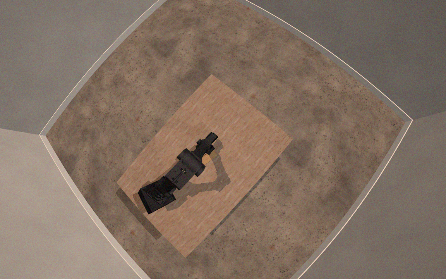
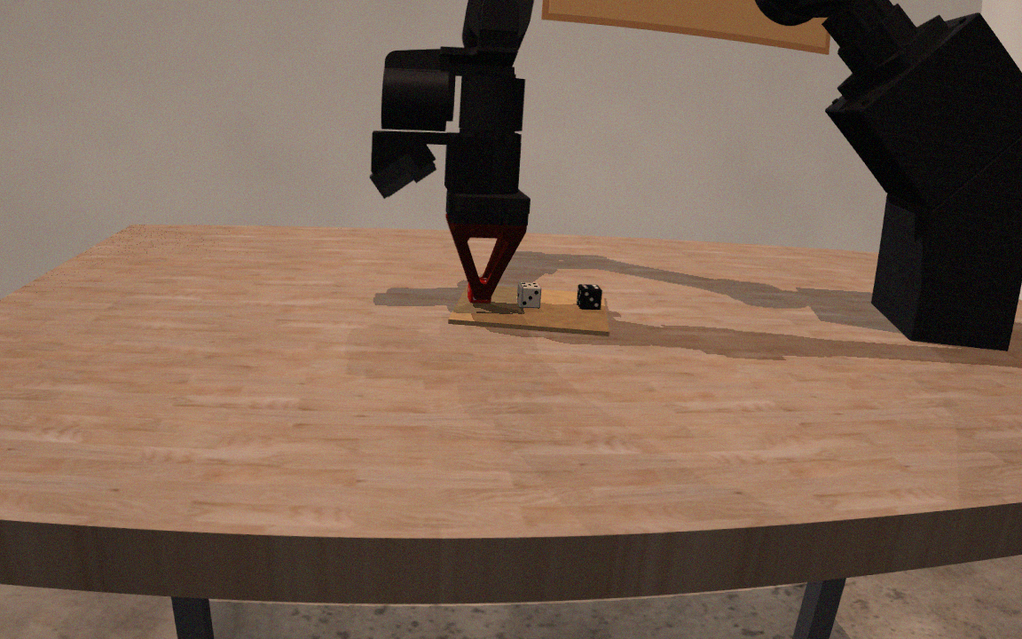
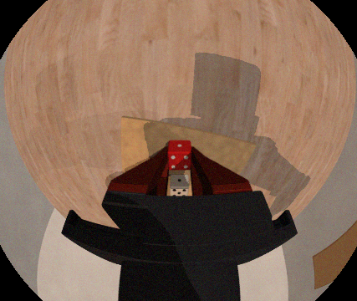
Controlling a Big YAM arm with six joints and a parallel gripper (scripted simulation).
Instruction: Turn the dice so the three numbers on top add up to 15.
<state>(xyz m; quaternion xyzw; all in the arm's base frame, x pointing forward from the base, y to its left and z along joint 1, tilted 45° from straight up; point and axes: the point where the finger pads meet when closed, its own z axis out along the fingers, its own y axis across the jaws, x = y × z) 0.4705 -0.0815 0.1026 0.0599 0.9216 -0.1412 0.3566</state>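
Right now the red die is right at my hand. Round my hand: tan mat: 5 cm behind, 2 cm below, 1 cm to the left; then black die: 10 cm behind, 3 cm to the left, 1 cm below; then white die: 4 cm behind, 1 cm to the left, 1 cm below.
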